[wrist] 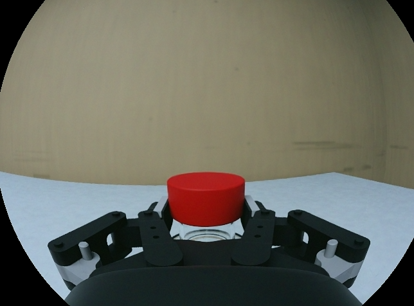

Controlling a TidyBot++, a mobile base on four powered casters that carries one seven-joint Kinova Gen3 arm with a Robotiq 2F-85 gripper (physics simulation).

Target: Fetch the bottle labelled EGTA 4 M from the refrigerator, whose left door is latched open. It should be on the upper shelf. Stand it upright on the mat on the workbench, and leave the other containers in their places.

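Observation:
A clear bottle with a wide red cap (206,199) is upright between the fingers of my gripper (206,207) at the lower middle of the wrist view. The gripper is shut on it, one finger on each side just at the cap. Some of the clear glass shows below the cap; the rest of the bottle is hidden behind the gripper body, and no label can be read. The white workbench top (100,197) spreads behind and to both sides of the gripper. The mat does not show in this view, nor does the refrigerator. Whether the bottle touches the bench cannot be told.
A tan wall (200,90) with faint dark scuffs stands behind the bench's far edge and fills the upper view. The wall turns a corner at the far right. The bench's back edge bends near the right side and slants toward the right of the view.

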